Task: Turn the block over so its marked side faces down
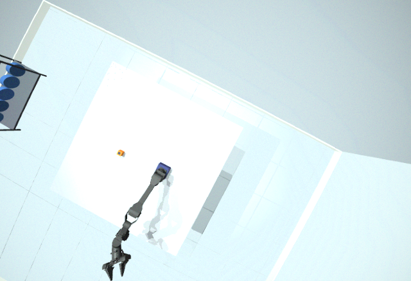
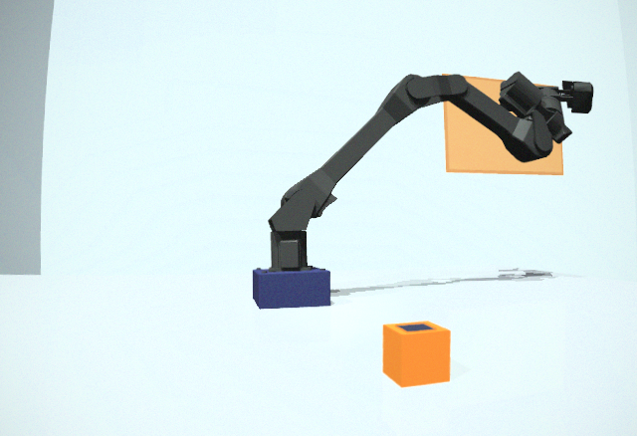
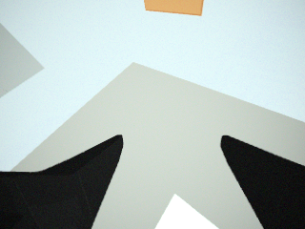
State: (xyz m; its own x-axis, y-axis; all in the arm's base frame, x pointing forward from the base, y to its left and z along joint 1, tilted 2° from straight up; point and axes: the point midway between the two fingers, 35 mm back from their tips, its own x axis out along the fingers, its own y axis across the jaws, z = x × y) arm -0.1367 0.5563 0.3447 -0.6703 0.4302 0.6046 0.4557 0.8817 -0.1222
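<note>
Now: gripper tip 56 cm short of the orange block, 48 cm to the left of it and 39 cm above it.
</note>
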